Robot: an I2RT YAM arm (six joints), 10 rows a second.
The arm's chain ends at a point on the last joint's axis. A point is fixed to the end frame.
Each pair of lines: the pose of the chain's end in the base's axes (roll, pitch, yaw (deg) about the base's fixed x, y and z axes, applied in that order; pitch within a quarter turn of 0, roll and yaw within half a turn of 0; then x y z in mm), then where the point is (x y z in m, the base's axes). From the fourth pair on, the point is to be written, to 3 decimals.
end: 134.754 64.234 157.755 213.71 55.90 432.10
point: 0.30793 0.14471 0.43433
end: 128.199 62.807 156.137 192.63 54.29 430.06
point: 0.28003 0.14957 0.43724
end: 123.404 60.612 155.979 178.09 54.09 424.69
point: 0.25870 0.15487 0.43536
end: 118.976 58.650 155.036 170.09 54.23 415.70
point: 0.246 0.158 0.430
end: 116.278 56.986 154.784 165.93 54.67 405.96
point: 0.238 0.161 0.423
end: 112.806 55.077 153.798 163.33 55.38 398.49
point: 0.232 0.163 0.419
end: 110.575 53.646 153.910 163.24 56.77 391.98
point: 0.229 0.166 0.415
